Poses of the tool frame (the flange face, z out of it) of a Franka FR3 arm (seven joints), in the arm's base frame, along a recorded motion.
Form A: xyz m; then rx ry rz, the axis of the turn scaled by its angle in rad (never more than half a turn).
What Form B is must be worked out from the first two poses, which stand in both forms.
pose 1, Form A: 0.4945, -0.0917, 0.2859, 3.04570, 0.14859, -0.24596
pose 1, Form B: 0.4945, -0.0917, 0.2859, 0.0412, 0.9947, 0.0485, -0.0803
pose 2, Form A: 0.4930, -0.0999, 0.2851, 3.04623, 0.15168, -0.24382
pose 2, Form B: 0.4930, -0.0999, 0.2851, 0.0409, 0.9948, 0.0495, -0.0796
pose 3, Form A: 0.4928, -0.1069, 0.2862, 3.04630, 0.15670, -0.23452
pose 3, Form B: 0.4928, -0.1069, 0.2862, 0.0411, 0.9949, 0.0512, -0.0766
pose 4, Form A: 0.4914, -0.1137, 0.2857, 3.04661, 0.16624, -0.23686
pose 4, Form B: 0.4914, -0.1137, 0.2857, 0.0406, 0.9947, 0.0543, -0.0773
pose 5, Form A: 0.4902, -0.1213, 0.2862, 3.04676, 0.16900, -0.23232
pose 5, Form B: 0.4902, -0.1213, 0.2862, 0.0406, 0.9948, 0.0552, -0.0759
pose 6, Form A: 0.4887, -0.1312, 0.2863, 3.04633, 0.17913, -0.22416
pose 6, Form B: 0.4887, -0.1312, 0.2863, 0.0409, 0.9948, 0.0585, -0.0732
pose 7, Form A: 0.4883, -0.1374, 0.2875, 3.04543, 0.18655, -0.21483
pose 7, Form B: 0.4883, -0.1374, 0.2875, 0.0414, 0.9948, 0.0609, -0.0702
